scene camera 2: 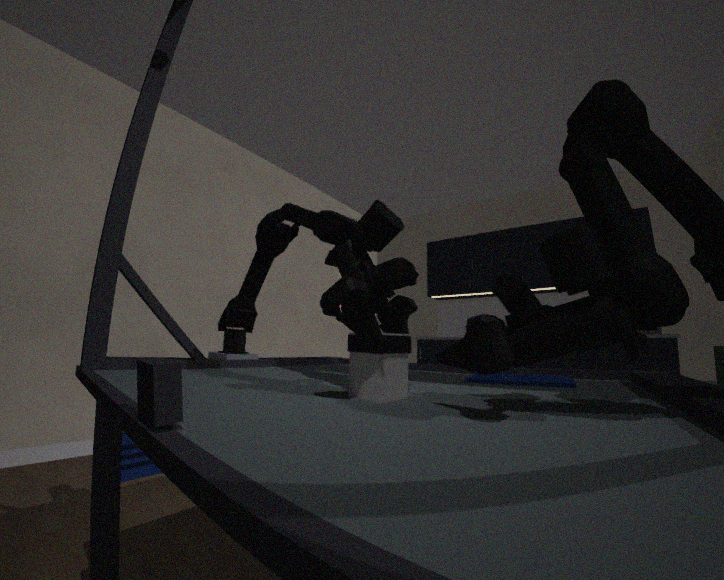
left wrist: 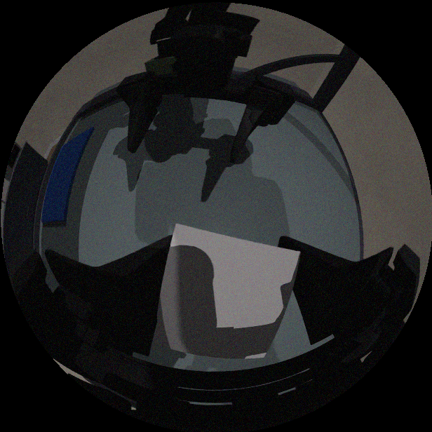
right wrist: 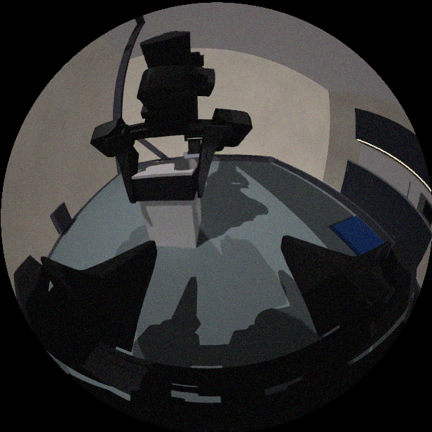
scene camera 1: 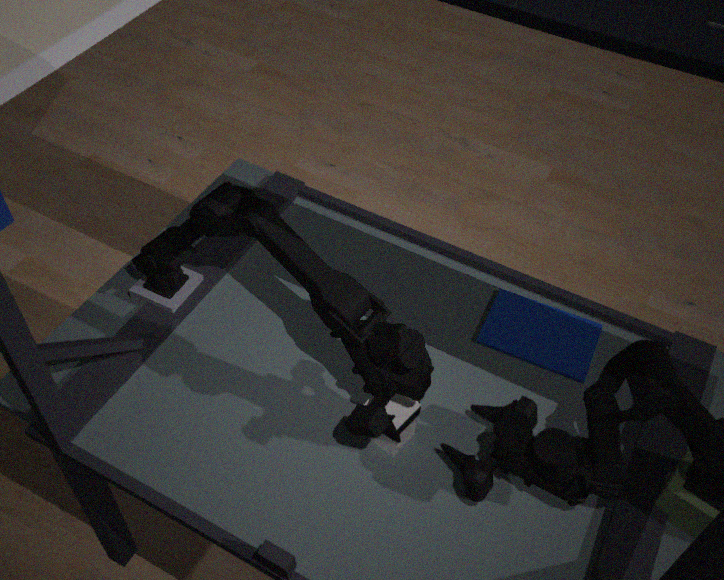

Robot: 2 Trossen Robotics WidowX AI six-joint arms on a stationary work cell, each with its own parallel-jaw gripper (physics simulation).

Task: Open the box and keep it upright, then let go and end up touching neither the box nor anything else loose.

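Seen in the pictures: left gripper, fingertip midpoint: [scene camera 2: 396, 353] [scene camera 1: 408, 424]; right gripper, fingertip midpoint: [scene camera 2: 453, 357] [scene camera 1: 456, 425]; left arm's base at its link origin: [scene camera 2: 233, 353] [scene camera 1: 166, 282]; right arm's base at its link origin: [scene camera 1: 711, 485].
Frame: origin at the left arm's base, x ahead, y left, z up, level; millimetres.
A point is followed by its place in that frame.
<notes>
A white box [scene camera 2: 379, 377] {x 549, y -117, z 1 mm} [right wrist: 172, 225] stands upright on the table [scene camera 1: 241, 483] {x 349, y -277, z -34 mm}, and its dark-sided lid [scene camera 1: 403, 412] {x 547, y -86, z 61 mm} [scene camera 2: 379, 344] [left wrist: 245, 280] [right wrist: 165, 189] with a white top sits level on it. My left gripper [scene camera 1: 406, 416] {x 558, y -87, z 33 mm} [left wrist: 229, 242] [right wrist: 164, 199] is above the box with one finger against each of two opposite sides of the lid, shut on it. My right gripper [scene camera 1: 456, 428] {x 630, y -48, z 29 mm} [left wrist: 176, 153] [right wrist: 220, 245] is open and empty, low over the table to the right of the box in scene camera 1, apart from it. The arm hides part of the lid in scene camera 1.
A flat blue block [scene camera 1: 537, 335] {x 688, y 246, z -26 mm} [scene camera 2: 522, 379] {x 697, y 218, z -26 mm} [left wrist: 67, 180] [right wrist: 357, 235] lies near the table's upper edge in scene camera 1. A green object [scene camera 1: 688, 501] {x 991, y -8, z 42 mm} shows beyond my right arm at the picture's right. Dark frame rails run along the table's edges.
</notes>
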